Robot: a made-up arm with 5 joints.
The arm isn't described. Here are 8 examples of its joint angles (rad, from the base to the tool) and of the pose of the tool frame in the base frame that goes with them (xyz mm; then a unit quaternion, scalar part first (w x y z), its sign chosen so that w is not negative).
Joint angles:
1: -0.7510 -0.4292 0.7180 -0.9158 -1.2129
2: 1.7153 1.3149 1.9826 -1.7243 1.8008
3: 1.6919 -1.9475 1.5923 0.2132 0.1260
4: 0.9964 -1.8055 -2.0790 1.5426 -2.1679
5: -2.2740 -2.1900 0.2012 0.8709 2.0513
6: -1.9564 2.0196 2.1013 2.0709 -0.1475
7: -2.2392 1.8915 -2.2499 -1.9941 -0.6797
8: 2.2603 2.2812 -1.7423 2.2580 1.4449
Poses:
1: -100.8 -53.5 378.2 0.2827 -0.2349 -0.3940 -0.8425
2: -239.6 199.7 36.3 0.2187 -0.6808 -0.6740 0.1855
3: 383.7 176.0 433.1 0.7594 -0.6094 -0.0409 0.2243
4: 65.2 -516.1 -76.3 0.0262 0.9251 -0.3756 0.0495
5: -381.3 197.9 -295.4 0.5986 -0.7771 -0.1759 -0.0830
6: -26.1 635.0 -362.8 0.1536 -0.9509 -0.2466 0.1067
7: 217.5 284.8 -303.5 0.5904 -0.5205 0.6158 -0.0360
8: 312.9 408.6 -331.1 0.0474 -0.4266 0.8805 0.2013
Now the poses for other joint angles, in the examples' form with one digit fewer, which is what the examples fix.
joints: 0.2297 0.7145 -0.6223 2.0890 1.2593
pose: 109 244 -372 0.035 0.900 -0.394 0.184
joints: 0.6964 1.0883 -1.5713 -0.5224 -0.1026
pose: 160 82 344 0.831 0.365 -0.229 0.351
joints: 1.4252 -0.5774 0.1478 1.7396 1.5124
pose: -43 -536 114 0.752 0.626 0.088 0.186
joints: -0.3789 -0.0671 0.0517 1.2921 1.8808
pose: 74 -425 -62 0.400 0.198 -0.559 0.699
